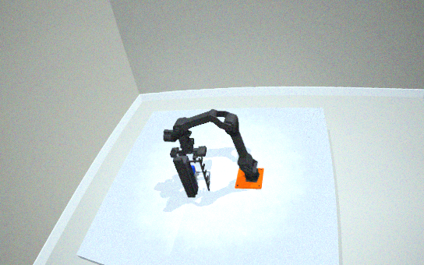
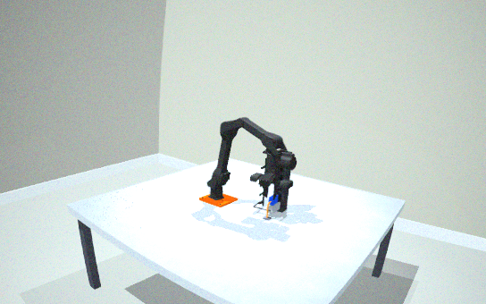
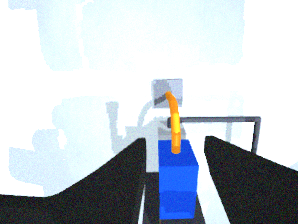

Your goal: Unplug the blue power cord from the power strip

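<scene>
My gripper tip is 5 cm to the right of the blue plug, 2 cm past it and 1 cm above it.
</scene>
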